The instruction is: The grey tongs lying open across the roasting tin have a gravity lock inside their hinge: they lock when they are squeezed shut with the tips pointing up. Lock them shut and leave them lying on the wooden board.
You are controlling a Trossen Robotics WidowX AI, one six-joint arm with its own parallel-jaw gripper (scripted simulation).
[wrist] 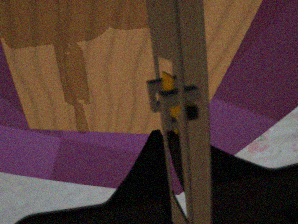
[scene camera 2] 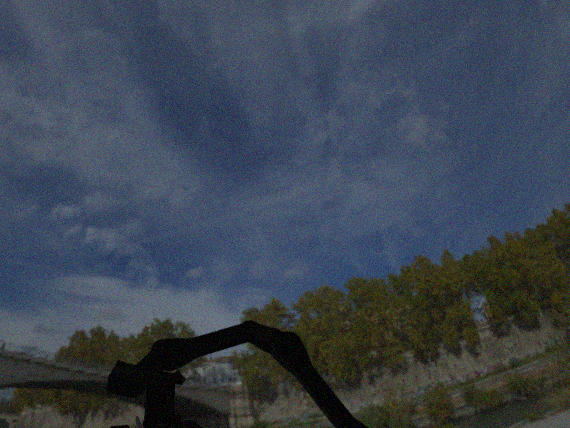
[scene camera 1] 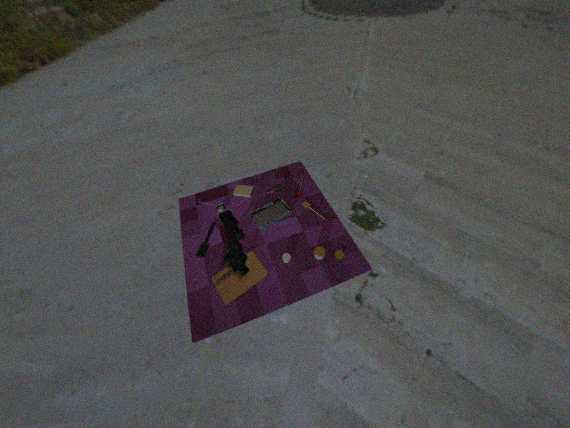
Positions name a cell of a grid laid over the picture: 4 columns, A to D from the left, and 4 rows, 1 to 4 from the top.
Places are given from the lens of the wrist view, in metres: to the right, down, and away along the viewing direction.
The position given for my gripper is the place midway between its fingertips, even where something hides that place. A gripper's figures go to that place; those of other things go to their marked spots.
my gripper (wrist: C3): 0.01, 0.01, 0.11
wooden board (wrist: B2): -0.07, -0.04, 0.23
